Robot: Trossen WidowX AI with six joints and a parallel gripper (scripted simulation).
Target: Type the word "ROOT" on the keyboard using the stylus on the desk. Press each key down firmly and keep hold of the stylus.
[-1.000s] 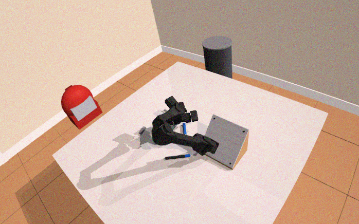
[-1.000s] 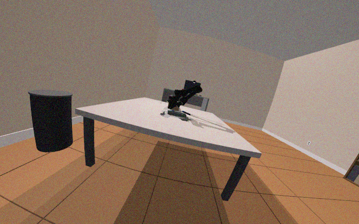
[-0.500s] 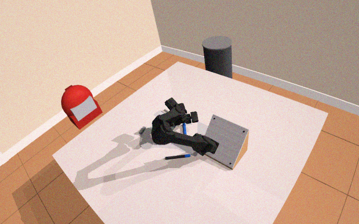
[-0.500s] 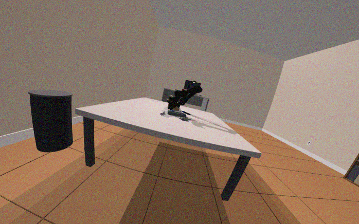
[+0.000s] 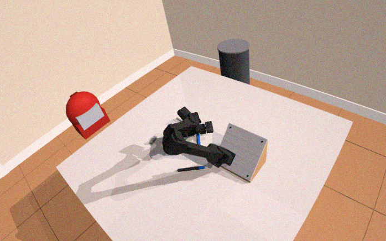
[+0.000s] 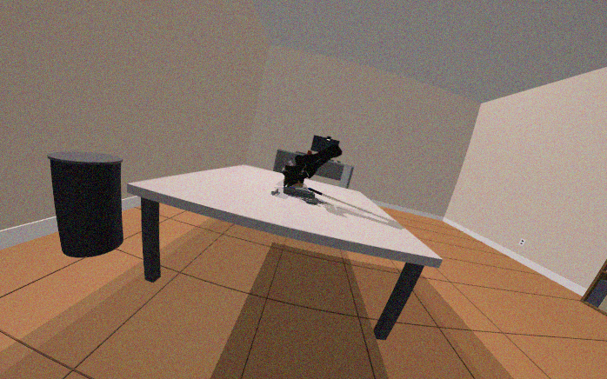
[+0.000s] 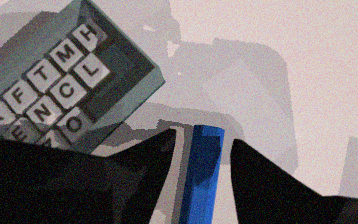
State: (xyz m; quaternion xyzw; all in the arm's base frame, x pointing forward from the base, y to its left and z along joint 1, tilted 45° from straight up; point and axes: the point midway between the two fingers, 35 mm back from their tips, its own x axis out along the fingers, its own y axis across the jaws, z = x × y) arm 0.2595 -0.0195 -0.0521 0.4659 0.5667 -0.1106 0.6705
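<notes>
Now: gripper tip 5 cm to the right of the blue stylus, 5 cm past it and 1 cm above it. From my gripper tip the other things lie so: grey object 19 cm to the left, 19 cm ahead, 1 cm below; then white piece 16 cm ahead, 3 cm to the right, 1 cm below.
</notes>
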